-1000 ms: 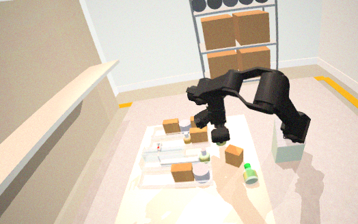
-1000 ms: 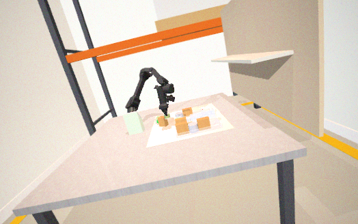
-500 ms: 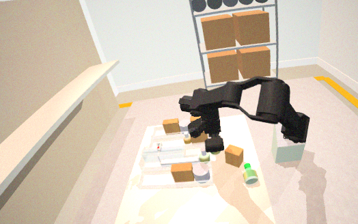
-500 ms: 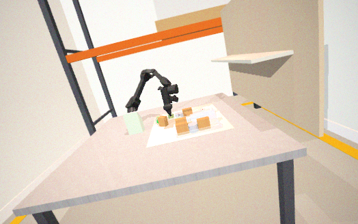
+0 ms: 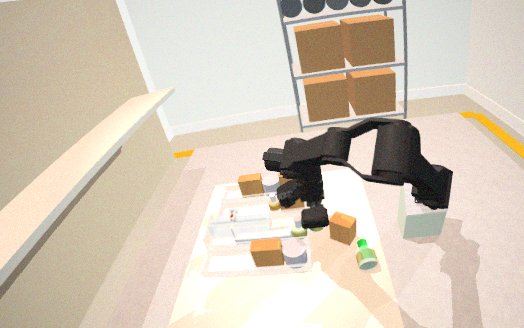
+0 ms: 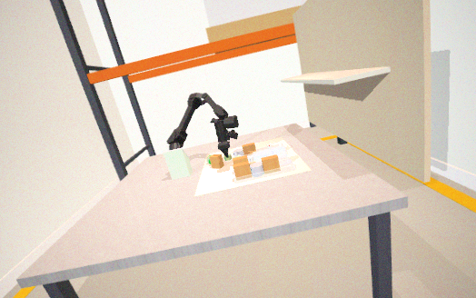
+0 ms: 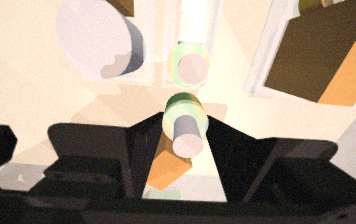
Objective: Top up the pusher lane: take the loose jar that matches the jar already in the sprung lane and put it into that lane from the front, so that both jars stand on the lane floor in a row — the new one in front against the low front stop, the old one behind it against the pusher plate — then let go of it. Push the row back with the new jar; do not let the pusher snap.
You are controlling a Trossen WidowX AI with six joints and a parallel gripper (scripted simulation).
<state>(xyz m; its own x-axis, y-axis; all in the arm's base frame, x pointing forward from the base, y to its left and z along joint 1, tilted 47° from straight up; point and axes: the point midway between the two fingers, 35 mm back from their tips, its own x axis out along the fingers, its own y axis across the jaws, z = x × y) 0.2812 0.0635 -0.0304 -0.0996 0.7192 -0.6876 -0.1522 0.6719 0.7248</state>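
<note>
Right now my gripper tip is 20 cm short of the clear sprung lane, 4 cm above it and 1 cm to the right of it. From my gripper tip the other things lie so: red mark (24 cm ahead, 1 cm above).
</note>
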